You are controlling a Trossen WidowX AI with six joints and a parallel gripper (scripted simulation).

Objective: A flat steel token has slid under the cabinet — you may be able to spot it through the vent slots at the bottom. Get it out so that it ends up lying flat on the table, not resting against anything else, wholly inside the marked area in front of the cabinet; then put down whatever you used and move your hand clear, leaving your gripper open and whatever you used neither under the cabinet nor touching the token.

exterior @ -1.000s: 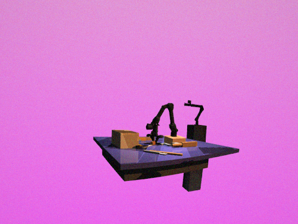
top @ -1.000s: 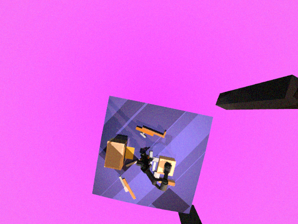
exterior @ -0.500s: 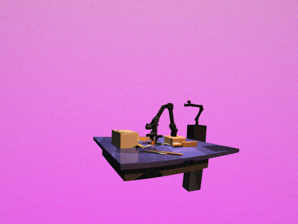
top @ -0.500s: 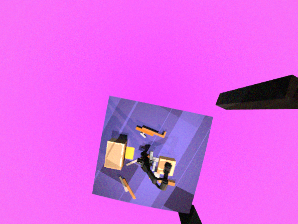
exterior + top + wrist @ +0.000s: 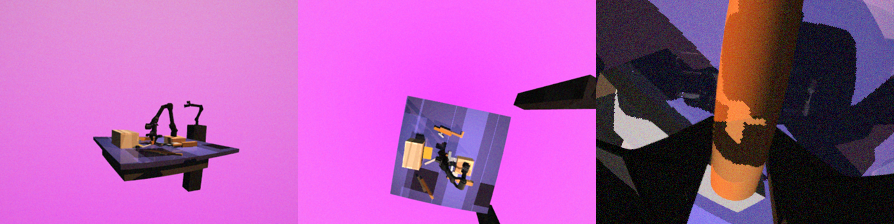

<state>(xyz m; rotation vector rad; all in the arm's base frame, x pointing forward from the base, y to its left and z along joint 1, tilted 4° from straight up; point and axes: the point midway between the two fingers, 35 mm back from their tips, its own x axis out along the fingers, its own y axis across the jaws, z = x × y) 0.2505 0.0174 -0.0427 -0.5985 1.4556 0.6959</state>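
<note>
Right now my gripper tip is 60 mm past the grey bar and 10 mm to the right of it. From my gripper tip the other things lie so: small white piece: 210 mm to the right, 140 mm ahead; orange block: 270 mm behind, 220 mm to the left, 10 mm above; orange bar: 260 mm to the right, 140 mm ahead, 10 mm above.
</note>
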